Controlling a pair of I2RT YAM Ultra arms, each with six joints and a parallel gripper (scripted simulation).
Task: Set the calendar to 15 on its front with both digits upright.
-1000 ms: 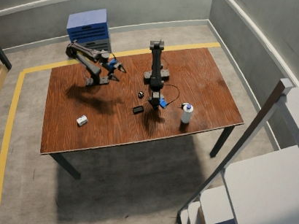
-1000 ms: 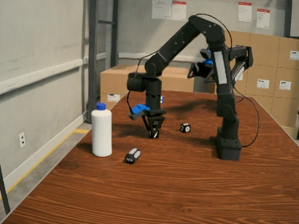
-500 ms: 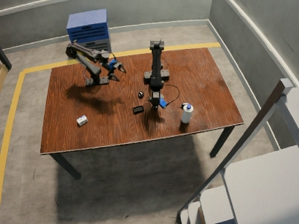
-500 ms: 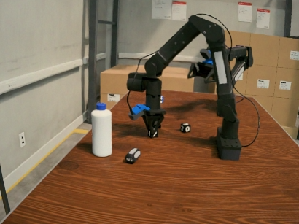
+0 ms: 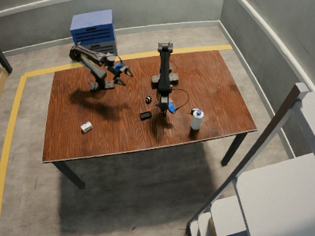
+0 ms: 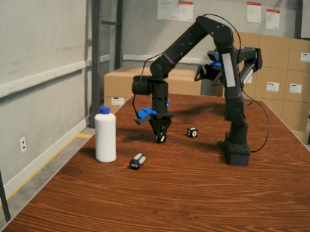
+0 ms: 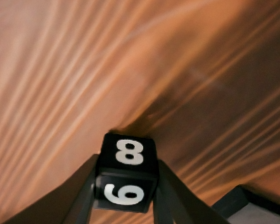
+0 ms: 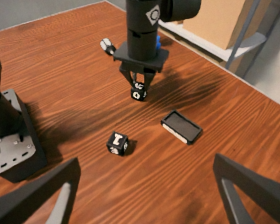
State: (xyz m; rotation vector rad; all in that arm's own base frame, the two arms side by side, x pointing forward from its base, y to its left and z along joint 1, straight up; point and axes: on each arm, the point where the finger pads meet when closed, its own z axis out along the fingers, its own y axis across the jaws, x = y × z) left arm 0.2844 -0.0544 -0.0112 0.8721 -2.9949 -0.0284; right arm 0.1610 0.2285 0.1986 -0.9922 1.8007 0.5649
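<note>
My left hand is 130 mm to the left of the black calendar tray, 20 mm short of it and 20 mm above it. Round my left hand: white bottle 200 mm to the left, 130 mm ahead, 50 mm above.
</note>
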